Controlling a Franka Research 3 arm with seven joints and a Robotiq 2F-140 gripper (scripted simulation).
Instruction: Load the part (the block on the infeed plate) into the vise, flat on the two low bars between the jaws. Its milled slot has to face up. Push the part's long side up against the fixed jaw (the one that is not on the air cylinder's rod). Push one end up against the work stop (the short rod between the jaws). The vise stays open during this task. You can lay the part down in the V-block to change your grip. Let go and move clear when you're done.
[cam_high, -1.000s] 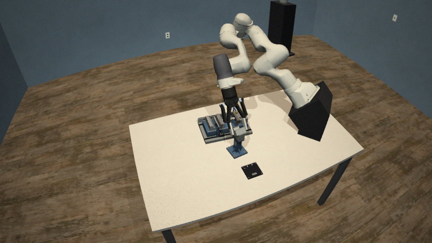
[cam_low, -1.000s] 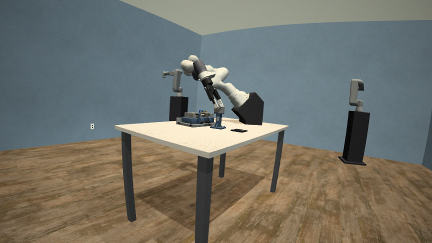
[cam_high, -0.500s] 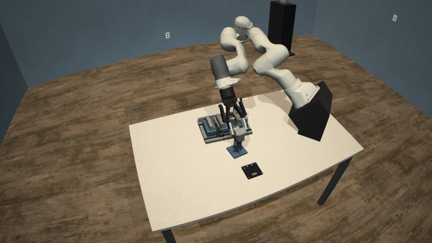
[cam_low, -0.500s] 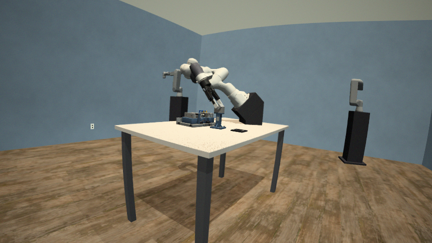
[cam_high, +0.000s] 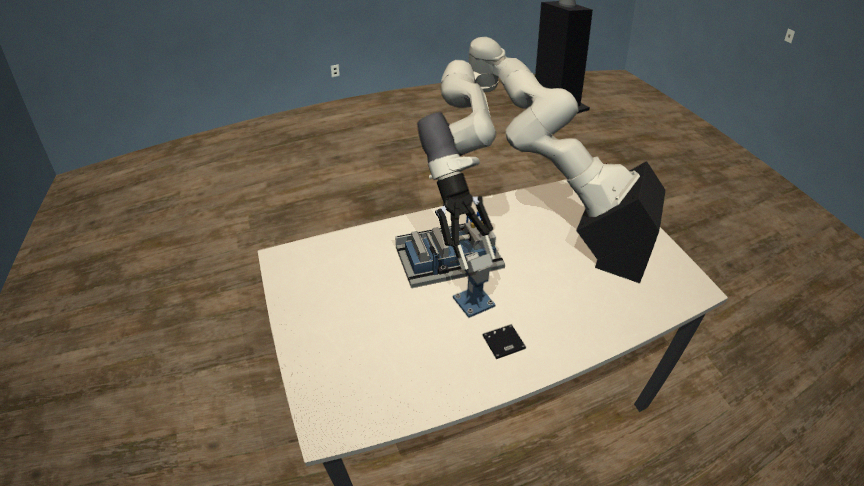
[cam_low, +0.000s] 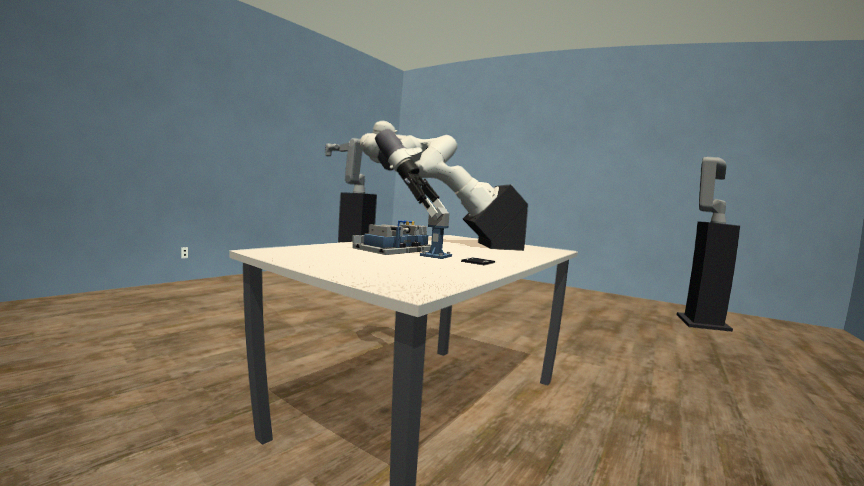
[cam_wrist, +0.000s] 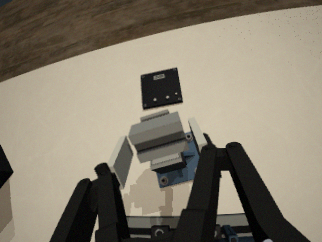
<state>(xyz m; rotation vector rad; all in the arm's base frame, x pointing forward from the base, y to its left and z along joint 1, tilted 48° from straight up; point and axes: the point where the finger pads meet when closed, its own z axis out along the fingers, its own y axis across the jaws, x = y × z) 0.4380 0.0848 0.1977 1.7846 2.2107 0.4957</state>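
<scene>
My gripper is now 1 cm to the right of the part and 1 cm above it. Round my hand: black infeed plate: 18 cm to the left, 17 cm below, 3 cm ahead; then vise: 17 cm to the right, 13 cm below, 5 cm behind; then air cylinder: 14 cm to the right, 14 cm behind, 10 cm below.
</scene>
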